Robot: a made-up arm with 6 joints. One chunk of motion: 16 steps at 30 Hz.
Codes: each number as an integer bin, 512 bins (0 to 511) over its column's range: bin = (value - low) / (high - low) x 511, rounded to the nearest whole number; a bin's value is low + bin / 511 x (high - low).
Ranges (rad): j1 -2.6..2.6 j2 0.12..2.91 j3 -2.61..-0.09 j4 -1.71..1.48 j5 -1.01..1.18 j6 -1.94..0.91
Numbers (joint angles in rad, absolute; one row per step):
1: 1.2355 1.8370 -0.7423 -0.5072 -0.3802 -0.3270
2: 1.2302 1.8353 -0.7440 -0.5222 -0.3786 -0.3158
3: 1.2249 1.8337 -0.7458 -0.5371 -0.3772 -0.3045
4: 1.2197 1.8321 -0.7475 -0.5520 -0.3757 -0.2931
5: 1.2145 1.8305 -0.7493 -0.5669 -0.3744 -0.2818
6: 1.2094 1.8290 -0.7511 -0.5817 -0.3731 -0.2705
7: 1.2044 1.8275 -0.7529 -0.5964 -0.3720 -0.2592
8: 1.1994 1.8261 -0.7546 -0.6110 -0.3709 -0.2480
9: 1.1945 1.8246 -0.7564 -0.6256 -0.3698 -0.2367
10: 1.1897 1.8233 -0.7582 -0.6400 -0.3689 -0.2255
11: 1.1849 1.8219 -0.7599 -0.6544 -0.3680 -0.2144
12: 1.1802 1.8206 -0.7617 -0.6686 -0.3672 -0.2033
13: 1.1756 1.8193 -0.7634 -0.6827 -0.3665 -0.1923
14: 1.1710 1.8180 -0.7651 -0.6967 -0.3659 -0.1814
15: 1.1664 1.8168 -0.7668 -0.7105 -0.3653 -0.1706
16: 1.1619 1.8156 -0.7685 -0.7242 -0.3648 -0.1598
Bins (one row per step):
1: 377 314 379 193 147 289
2: 376 314 378 190 147 291
3: 376 314 378 188 148 293
4: 375 314 378 185 148 295
5: 375 313 377 183 148 297
6: 374 313 377 181 149 299
7: 374 313 377 178 149 301
8: 373 312 376 176 149 303
9: 373 312 376 174 149 305
10: 372 312 376 171 150 307
11: 372 312 375 169 150 309
12: 371 311 375 167 150 311
13: 371 311 374 165 150 313
14: 371 311 374 162 150 315
15: 370 311 374 160 150 317
16: 370 311 373 158 151 319

